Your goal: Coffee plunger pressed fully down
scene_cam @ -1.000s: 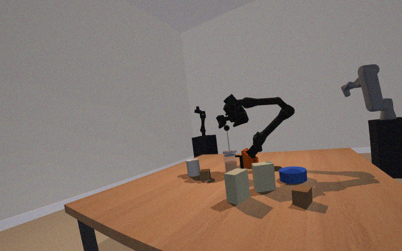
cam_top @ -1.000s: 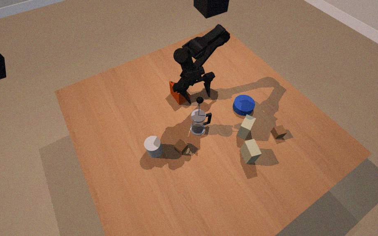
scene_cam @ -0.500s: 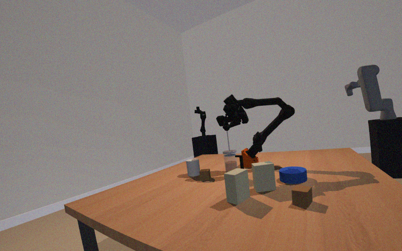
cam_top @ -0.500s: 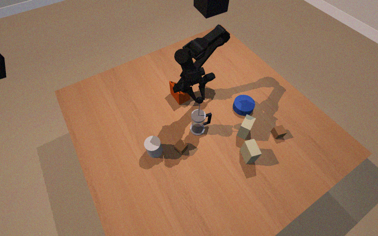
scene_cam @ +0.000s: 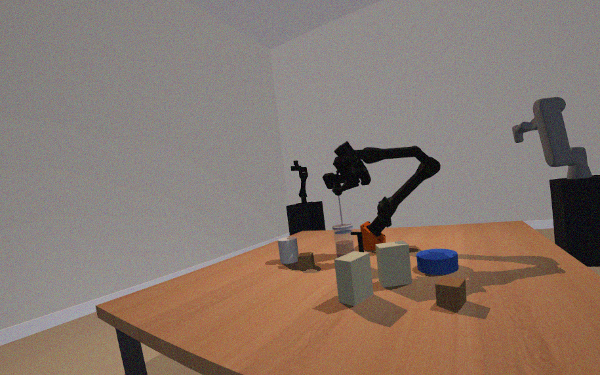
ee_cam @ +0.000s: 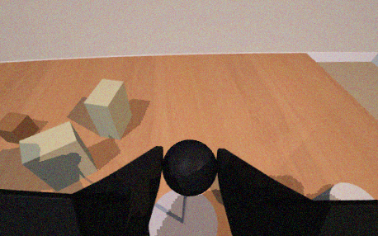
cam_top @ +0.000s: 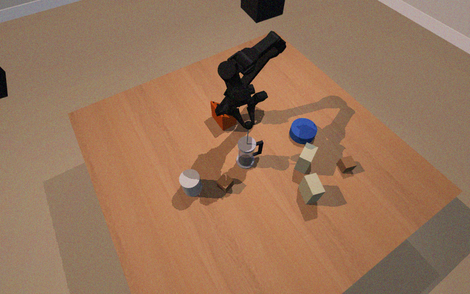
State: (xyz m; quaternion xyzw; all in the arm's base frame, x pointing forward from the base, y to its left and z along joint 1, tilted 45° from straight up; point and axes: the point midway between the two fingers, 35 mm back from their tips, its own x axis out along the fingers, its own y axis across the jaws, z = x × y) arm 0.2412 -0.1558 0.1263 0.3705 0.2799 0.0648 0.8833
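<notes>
Now: the coffee press 1 cm behind my gripper tip, 2 cm to the left of it and 14 cm below it. Round my gripper tip: blue disc (1 cm behind, 31 cm to the left, 25 cm below).
</notes>
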